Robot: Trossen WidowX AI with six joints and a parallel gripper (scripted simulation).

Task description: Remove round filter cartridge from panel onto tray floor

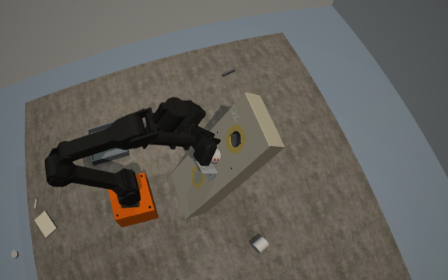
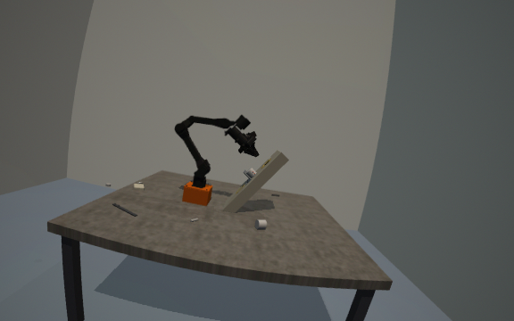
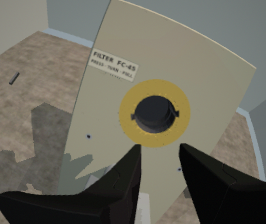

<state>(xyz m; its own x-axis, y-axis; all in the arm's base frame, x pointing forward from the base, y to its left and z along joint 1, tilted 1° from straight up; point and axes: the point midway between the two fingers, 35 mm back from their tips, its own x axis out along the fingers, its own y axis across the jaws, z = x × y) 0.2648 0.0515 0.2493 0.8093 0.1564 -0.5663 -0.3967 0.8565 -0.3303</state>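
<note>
Right now the white round filter cartridge is 20 mm behind my gripper tip and 100 mm below it. Round my gripper tip: grey bracket 30 mm behind, 10 mm to the right, 130 mm below; then dark bar 110 mm ahead, 490 mm to the left, 310 mm below; then grey-blue square tray 400 mm behind, 210 mm to the left, 300 mm below.
</note>
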